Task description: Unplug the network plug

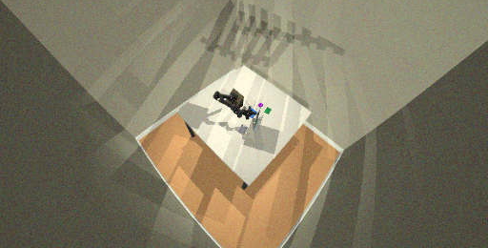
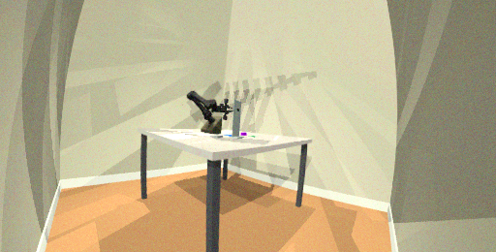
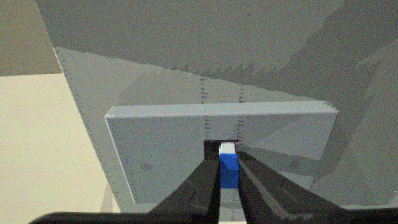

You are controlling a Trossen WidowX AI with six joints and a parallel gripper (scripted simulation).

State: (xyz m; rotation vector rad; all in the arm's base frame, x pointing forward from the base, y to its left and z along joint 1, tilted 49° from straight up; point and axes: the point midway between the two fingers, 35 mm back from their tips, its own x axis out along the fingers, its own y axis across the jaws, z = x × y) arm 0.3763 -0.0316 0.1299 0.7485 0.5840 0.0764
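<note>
My gripper tip is 130 mm past the blue marked square, 120 mm to the right of it and 240 mm above it. The rest, counted from my gripper tip: network plug: right at my gripper tip; upright panel: 20 mm ahead, 10 mm to the left, 90 mm below.
</note>
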